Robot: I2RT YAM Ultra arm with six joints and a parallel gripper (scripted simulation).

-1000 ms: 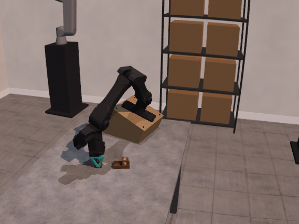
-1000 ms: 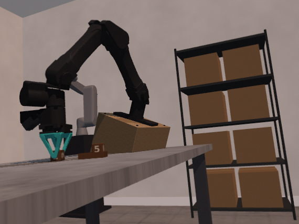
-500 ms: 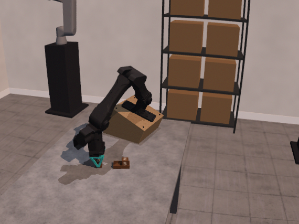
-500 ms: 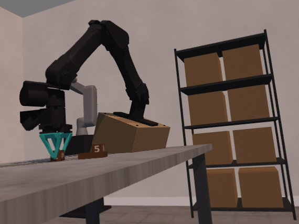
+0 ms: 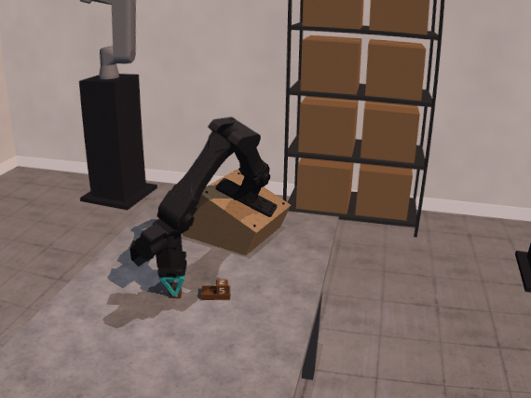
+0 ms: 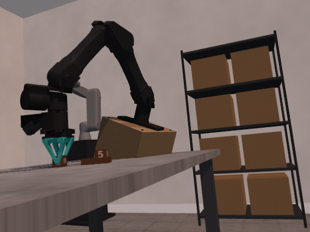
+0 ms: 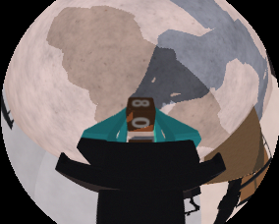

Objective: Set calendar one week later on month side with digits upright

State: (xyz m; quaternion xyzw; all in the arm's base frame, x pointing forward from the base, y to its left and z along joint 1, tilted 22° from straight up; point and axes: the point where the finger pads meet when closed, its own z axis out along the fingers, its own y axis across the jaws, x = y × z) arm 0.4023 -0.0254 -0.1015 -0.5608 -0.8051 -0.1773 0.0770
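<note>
Now: the brown cube right at my hand. The rest, counted from my hand: brown calendar tray: 4 cm behind, 10 cm to the left, 1 cm below.
</note>
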